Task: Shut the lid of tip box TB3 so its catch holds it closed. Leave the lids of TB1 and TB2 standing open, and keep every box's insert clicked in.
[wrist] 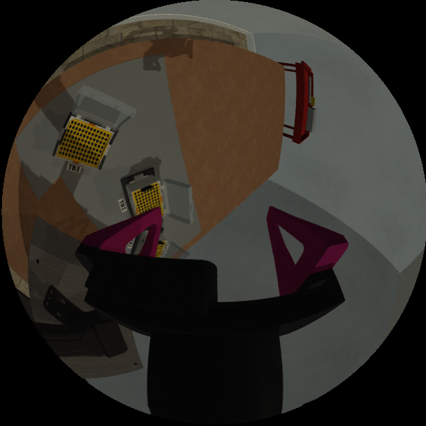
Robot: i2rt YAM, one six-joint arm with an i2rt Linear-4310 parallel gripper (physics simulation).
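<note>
Tip box TB3 sits at the upper left, its yellow insert showing and its clear lid standing open on the side away from its label. TB1 sits near the middle left with its clear lid open to the right. TB2 is mostly hidden behind my left finger; part of its yellow insert and its open clear lid show. My gripper is open, with its magenta fingers wide apart and nothing between them. TB3 is beyond the left finger, well apart from it.
The boxes stand on a grey mat on a brown table. A red rack is at the upper right, beyond the table's edge. A stone-patterned strip runs along the far edge. A wooden board with a black bracket is at the lower left.
</note>
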